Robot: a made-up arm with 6 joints.
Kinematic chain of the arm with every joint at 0, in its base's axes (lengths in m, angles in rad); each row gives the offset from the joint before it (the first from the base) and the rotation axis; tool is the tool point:
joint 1: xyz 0 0 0.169 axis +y
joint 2: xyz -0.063 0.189 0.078 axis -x
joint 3: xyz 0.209 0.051 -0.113 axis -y
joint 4: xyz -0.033 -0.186 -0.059 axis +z
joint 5: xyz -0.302 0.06 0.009 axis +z
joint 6: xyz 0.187 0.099 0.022 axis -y
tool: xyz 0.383 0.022 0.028
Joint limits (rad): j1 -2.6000..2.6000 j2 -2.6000..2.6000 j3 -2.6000..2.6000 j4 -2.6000..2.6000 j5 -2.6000..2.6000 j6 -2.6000..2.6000
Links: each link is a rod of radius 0.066 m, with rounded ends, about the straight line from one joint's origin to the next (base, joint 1, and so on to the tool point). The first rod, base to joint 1, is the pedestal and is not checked.
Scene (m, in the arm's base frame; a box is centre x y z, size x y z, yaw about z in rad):
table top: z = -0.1
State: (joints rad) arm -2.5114 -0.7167 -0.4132 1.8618 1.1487 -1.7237
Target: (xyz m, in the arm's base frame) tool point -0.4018 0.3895 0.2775
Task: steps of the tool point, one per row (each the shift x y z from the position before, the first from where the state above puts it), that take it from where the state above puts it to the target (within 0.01 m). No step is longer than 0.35 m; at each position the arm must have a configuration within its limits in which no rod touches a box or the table.
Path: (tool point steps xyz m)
1: 0.0489 -0.0905 -0.1683
2: -0.0205 -0.1088 -0.1587
3: -0.0822 -0.1167 -0.1215
4: -0.1245 -0.1137 -0.0629
5: -0.1392 -0.1006 0.0069
6: -0.1232 -0.0796 0.0746
7: -0.2536 0.0212 0.0687
8: -0.1613 0.1293 0.1858
9: 0.0053 0.2058 0.2127
10: 0.1641 0.2282 0.1255
11: 0.2382 0.1919 -0.0355
12: -0.2184 0.0523 -0.0498
13: -0.1616 0.0584 -0.1440
14: -0.0680 0.0559 -0.1990

